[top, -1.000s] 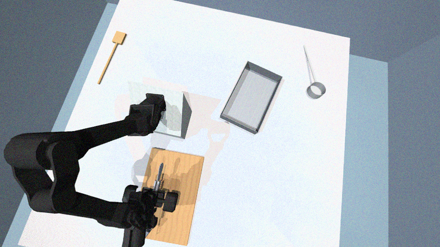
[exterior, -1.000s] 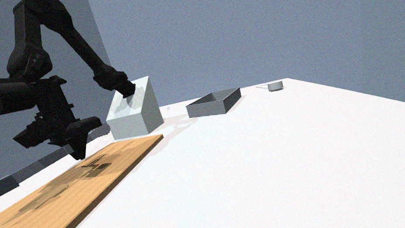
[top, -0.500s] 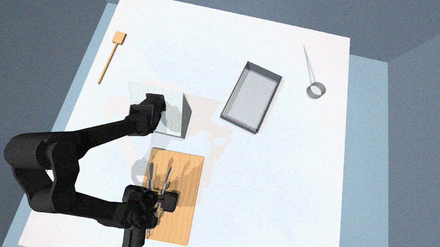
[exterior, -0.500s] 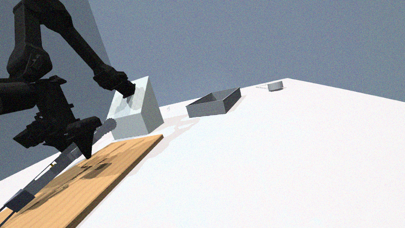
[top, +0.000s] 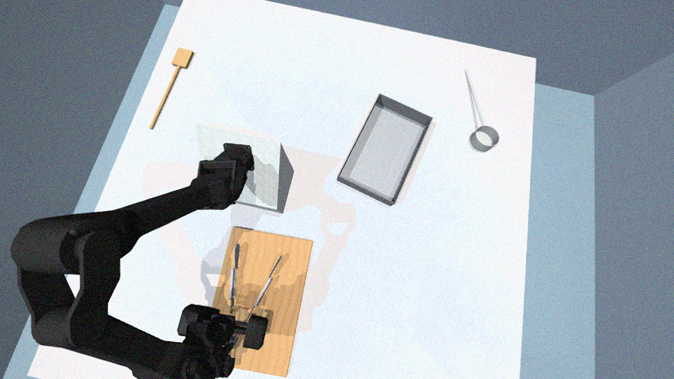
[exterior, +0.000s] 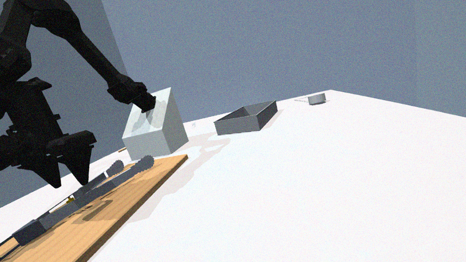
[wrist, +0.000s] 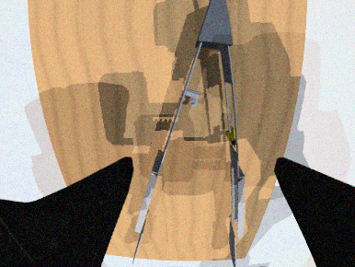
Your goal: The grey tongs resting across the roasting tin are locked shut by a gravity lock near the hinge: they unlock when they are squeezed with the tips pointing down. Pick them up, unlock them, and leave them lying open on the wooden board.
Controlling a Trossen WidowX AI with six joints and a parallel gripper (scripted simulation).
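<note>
My gripper tip is now 20 mm past the yellow lock piece and 30 mm above it. The rest, counted from my gripper tip: wooden board (30 mm ahead, 30 mm to the left, 60 mm below); then roasting tin (350 mm ahead, 510 mm to the left, 40 mm below).
</note>
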